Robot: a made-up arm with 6 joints. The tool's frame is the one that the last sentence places.
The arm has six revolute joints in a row. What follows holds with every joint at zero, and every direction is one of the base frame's.
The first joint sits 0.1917 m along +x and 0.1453 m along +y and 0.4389 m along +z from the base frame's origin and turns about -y.
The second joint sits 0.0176 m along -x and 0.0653 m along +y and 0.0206 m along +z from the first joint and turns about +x.
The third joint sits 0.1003 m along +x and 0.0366 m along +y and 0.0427 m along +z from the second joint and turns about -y.
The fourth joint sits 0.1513 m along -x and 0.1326 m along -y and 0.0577 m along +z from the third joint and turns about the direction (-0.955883, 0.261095, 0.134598).
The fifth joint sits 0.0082 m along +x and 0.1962 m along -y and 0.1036 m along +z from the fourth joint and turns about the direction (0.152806, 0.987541, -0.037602).
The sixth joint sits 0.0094 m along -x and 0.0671 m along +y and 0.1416 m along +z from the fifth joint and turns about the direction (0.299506, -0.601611, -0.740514).
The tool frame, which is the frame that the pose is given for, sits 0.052 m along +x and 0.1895 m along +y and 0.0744 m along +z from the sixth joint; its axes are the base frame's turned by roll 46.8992, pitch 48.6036 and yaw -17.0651 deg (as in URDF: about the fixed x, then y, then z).
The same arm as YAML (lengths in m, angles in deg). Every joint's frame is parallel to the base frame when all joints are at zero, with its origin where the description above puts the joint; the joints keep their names.
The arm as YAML. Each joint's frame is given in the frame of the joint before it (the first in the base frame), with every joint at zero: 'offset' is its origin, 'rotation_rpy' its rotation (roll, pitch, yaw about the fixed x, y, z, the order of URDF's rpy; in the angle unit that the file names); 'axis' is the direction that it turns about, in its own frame. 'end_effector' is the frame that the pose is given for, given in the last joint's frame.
length_unit: m
angle_unit: deg
chain:
  - id: joint 1
    offset: [0.1917, 0.1453, 0.4389]
    rotation_rpy: [0.0, 0.0, 0.0]
    axis: [0.0, -1.0, 0.0]
  - id: joint 2
    offset: [-0.0176, 0.0653, 0.0206]
    rotation_rpy: [0.0, 0.0, 0.0]
    axis: [1.0, 0.0, 0.0]
  - id: joint 3
    offset: [0.1003, 0.0366, 0.0427]
    rotation_rpy: [0.0, 0.0, 0.0]
    axis: [0.0, -1.0, 0.0]
  - id: joint 4
    offset: [-0.1513, -0.1326, 0.0577]
    rotation_rpy: [0.0, 0.0, 0.0]
    axis: [-0.955883, 0.261095, 0.134598]
  - id: joint 5
    offset: [0.0082, -0.1962, 0.1036]
    rotation_rpy: [0.0, 0.0, 0.0]
    axis: [0.152806, 0.987541, -0.037602]
  - id: joint 6
    offset: [-0.0094, 0.0671, 0.1416]
    rotation_rpy: [0.0, 0.0, 0.0]
    axis: [0.299506, -0.601611, -0.740514]
end_effector:
  offset: [0.052, 0.1895, 0.0744]
  rotation_rpy: [46.9, 48.6, -17.07]

